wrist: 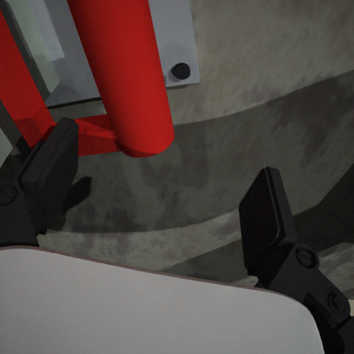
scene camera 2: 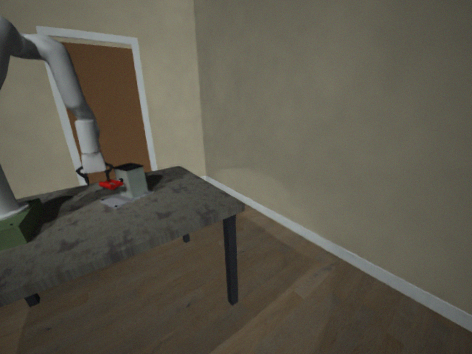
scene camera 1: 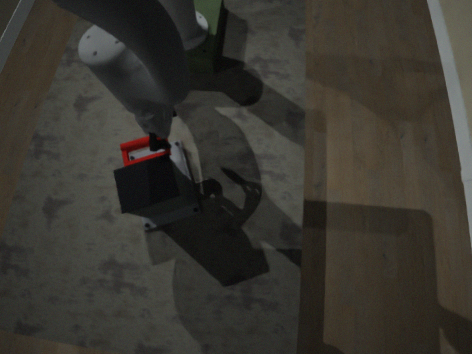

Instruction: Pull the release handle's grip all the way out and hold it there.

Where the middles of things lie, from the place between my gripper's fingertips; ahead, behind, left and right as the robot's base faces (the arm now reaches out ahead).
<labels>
Now: the grey base plate (scene camera 1: 177,155) 12 cm ahead of my hand, 2 cm to the right of it and 11 cm below it.
</labels>
